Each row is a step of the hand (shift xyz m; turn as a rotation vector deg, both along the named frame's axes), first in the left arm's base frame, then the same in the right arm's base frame.
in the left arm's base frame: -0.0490 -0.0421 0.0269 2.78 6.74 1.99
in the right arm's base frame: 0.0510 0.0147 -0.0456 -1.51 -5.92 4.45
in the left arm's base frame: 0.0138 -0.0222 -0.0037 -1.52 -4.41 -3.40
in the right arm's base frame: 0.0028 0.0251 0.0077 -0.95 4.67 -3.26
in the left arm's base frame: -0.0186 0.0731 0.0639 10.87 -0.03 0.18
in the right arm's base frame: 0.0315 -0.0925 0.0153 -2.07 3.07 10.22
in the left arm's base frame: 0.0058 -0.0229 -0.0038 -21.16 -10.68 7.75
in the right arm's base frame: 0.0046 0.0235 0.0000 15.58 0.91 -19.45
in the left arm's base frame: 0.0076 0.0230 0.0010 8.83 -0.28 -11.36
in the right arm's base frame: -0.0099 -0.0188 0.0117 -11.84 6.61 4.80
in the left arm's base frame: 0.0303 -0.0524 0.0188 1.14 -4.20 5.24
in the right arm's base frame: 0.0316 0.0493 0.0243 6.13 2.32 1.86
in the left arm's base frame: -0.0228 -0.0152 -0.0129 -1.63 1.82 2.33
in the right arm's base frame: -0.0007 0.0115 -0.0280 1.68 -2.89 -0.49
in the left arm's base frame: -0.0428 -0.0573 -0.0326 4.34 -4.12 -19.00
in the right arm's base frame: 0.0028 0.0502 -0.0604 -16.19 11.35 -2.40
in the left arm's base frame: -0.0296 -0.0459 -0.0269 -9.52 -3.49 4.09
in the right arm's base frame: 0.0006 0.0418 -0.0443 7.02 -0.97 -8.33
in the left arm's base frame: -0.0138 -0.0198 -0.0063 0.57 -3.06 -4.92
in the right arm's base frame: 0.0052 0.0159 -0.0185 -3.28 4.57 -1.51
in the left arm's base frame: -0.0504 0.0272 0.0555 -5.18 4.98 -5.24
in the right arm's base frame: 0.0490 -0.0575 -0.0255 -5.61 -4.18 -5.50
